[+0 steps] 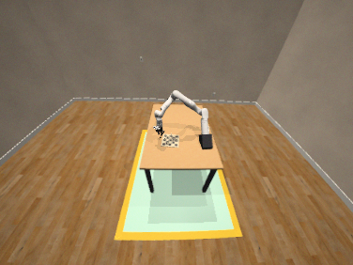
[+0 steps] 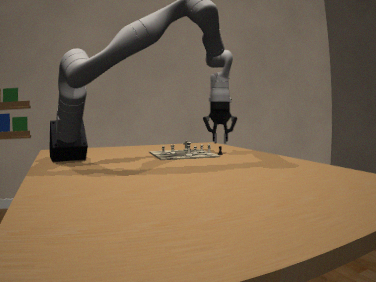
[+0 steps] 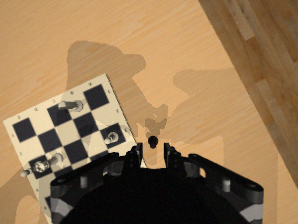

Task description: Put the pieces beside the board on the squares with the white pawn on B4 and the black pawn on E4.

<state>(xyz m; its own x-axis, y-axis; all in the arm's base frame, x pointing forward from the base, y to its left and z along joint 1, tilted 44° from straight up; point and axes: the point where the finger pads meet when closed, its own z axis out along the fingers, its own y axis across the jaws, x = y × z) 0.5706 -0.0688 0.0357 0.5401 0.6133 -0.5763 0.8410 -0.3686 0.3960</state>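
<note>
My hand is 50 mm above the black pawn. From my hand the other things lie so: chessboard: 130 mm behind, 60 mm to the left, 60 mm below.
</note>
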